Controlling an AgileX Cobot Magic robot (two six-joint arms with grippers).
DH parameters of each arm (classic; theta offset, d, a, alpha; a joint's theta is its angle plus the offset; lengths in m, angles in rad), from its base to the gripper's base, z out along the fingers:
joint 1: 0 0.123 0 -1.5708
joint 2: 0.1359 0 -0.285 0
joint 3: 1.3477 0 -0.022 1.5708
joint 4: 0 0.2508 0 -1.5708
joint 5: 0 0 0.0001 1.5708
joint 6: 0 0.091 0 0
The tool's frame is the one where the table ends.
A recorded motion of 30 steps. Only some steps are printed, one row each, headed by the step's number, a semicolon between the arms.
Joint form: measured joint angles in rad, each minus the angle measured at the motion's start. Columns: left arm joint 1, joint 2, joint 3, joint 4, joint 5, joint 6; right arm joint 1, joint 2, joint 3, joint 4, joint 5, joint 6.
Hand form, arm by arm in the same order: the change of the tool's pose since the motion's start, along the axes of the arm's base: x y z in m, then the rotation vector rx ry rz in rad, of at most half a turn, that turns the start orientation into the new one. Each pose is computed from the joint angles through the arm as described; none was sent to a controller.
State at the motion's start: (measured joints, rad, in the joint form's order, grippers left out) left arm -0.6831 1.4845 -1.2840 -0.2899 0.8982 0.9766; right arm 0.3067 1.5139 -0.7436 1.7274 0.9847 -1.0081
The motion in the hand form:
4: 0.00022 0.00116 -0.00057 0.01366 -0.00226 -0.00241; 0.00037 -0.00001 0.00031 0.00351 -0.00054 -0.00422
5: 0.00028 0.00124 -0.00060 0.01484 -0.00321 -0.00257; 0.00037 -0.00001 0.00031 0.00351 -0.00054 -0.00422
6: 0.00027 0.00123 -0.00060 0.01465 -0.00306 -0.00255; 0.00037 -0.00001 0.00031 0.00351 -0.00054 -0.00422
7: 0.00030 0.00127 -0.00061 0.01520 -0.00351 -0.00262; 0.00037 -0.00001 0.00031 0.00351 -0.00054 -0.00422
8: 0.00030 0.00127 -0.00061 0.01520 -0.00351 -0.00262; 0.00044 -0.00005 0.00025 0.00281 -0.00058 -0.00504
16: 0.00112 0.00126 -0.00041 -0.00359 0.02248 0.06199; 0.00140 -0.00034 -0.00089 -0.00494 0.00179 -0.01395
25: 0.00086 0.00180 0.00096 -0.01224 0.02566 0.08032; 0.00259 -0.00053 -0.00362 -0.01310 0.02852 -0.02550
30: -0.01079 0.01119 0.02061 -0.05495 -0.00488 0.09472; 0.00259 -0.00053 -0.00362 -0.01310 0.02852 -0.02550
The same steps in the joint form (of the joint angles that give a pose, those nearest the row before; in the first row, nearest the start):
4: 0.0010 0.0000 0.0000 0.0123 0.0072 0.0000; 0.0000 0.0000 0.0000 0.0063 -0.0010 -0.0021
5: 0.0010 0.0000 0.0000 0.0139 0.0072 0.0000; 0.0000 0.0000 0.0000 0.0063 -0.0010 -0.0021
6: 0.0010 0.0000 0.0000 0.0136 0.0071 0.0000; 0.0000 0.0000 0.0000 0.0063 -0.0010 -0.0021
7: 0.0010 0.0000 0.0000 0.0143 0.0071 0.0000; 0.0000 0.0000 0.0000 0.0063 -0.0010 -0.0021
8: 0.0010 0.0000 0.0000 0.0143 0.0071 0.0000; 0.0000 0.0000 0.0000 0.0063 -0.0021 -0.0021
16: -0.0003 0.0000 0.0000 0.0254 -0.0018 -0.0791; 0.0000 0.0019 0.0000 0.0061 -0.0135 -0.0010
25: -0.0003 -0.0040 0.0000 0.0286 -0.0055 -0.1010; 0.0000 0.0081 0.0000 0.0000 -0.0255 0.0234
30: -0.0003 -0.0699 0.0000 0.0298 0.0053 -0.1234; 0.0000 0.0081 0.0000 0.0000 -0.0255 0.0234

